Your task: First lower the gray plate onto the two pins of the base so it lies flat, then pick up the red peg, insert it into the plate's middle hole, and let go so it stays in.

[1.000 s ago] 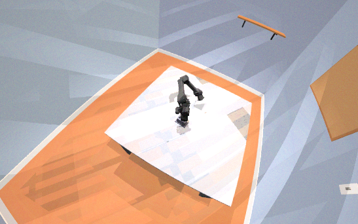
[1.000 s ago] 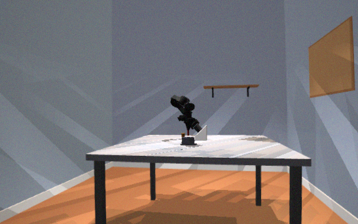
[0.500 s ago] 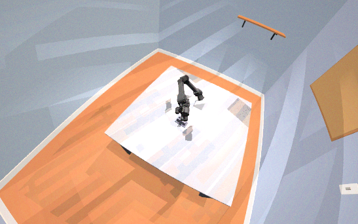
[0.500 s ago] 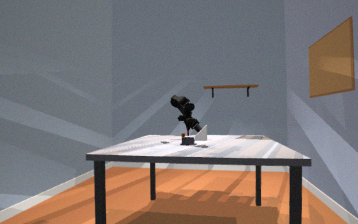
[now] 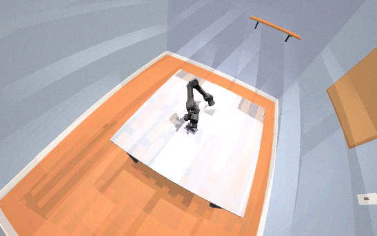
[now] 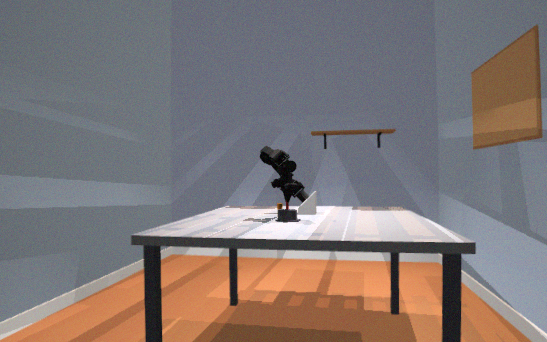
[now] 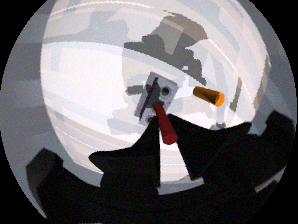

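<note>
My gripper tip is right at the red peg. Round my gripper tip: base 9 cm below; then gray plate 5 cm below; then orange peg 10 cm behind, 7 cm to the right, 6 cm below.
</note>
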